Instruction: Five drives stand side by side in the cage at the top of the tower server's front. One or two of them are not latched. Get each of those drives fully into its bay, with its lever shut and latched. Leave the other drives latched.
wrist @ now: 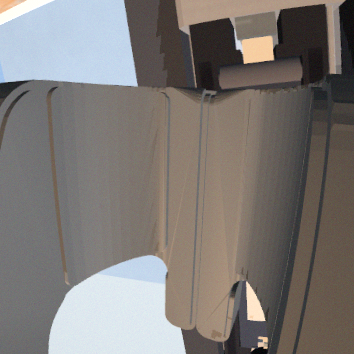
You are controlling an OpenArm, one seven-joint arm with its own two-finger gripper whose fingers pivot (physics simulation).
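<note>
My gripper point(216, 212) is shut, with its two fingers side by side and nothing showing between them. It fills most of the wrist view and hides much of the server behind it. At the top right, above the gripper body, the front of a drive point(256, 26) shows close up, with dark recesses, a small tan patch and a grey rounded bar point(261, 73) across its lower part. A small part of dark and pale structure shows past the right finger at the bottom. Whether any lever is latched cannot be told here.
A dark upright edge of the server point(150, 40) runs at the top, left of the drive front. Pale blue background shows to its left and below the gripper's left side. A bit of orange-brown surface shows in the top left corner.
</note>
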